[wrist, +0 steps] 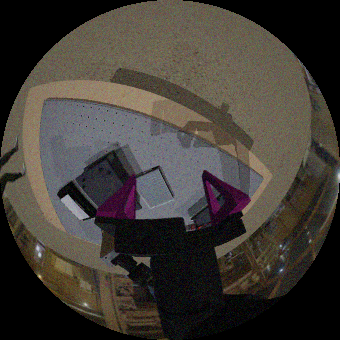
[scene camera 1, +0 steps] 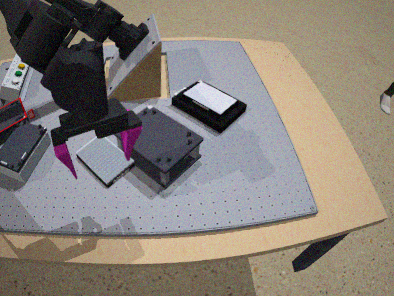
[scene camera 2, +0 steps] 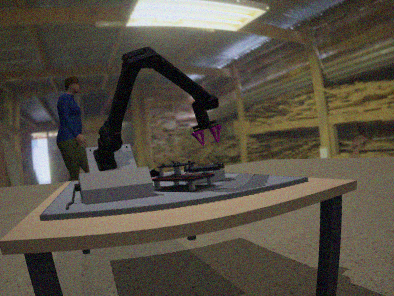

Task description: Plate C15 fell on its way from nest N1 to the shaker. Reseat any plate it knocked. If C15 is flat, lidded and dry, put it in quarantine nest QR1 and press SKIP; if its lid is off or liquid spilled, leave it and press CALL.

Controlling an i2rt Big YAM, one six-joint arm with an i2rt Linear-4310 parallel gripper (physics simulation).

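Where they show: gripper, fingertip midpoint: (wrist: 169,174) (scene camera 1: 101,167) (scene camera 2: 210,143); arm's base, origin of the base link: (wrist: 119,255) (scene camera 1: 134,41) (scene camera 2: 104,160).
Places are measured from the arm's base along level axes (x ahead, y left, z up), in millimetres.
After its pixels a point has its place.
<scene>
A pale, rectangular plate (scene camera 1: 102,156) {x 357, y -129, z -95 mm} (wrist: 156,189) {x 365, y -135, z -95 mm} with dark edges lies flat on the perforated grey board (scene camera 1: 225,202) {x 526, y 104, z -111 mm} (wrist: 100,112) {x 555, y 40, z -111 mm}, beside a dark two-deck stand (scene camera 1: 165,137) {x 376, y 18, z -52 mm} (wrist: 100,175) {x 420, y 11, z -52 mm}. Its label, its lid and any liquid cannot be made out. My gripper (scene camera 1: 102,168) {x 491, y -119, z 30 mm} (scene camera 2: 210,143) {x 491, y -119, z 30 mm} (wrist: 169,174) {x 491, y -119, z 30 mm} is open and empty, high above the board, with its magenta fingers pointing down. A dark-topped grey unit (scene camera 1: 22,147) {x 311, y -340, z -56 mm} stands at the left in the first scene view. A control box (scene camera 1: 12,86) {x 24, y -431, z -48 mm} with yellow, green and white buttons is behind it, partly cut off by the view's edge.
A black block (scene camera 1: 220,117) {x 314, y 168, z -82 mm} with a white top (scene camera 1: 211,97) {x 244, y 169, z -74 mm} stands beyond the stand. A slanted panel on a wooden wedge (scene camera 1: 145,80) {x 145, y 12, z -59 mm} rises behind it. A red-outlined dark holder (scene camera 1: 11,115) {x 149, y -414, z -71 mm} is at the left. A person (scene camera 2: 70,120) stands behind the table.
</scene>
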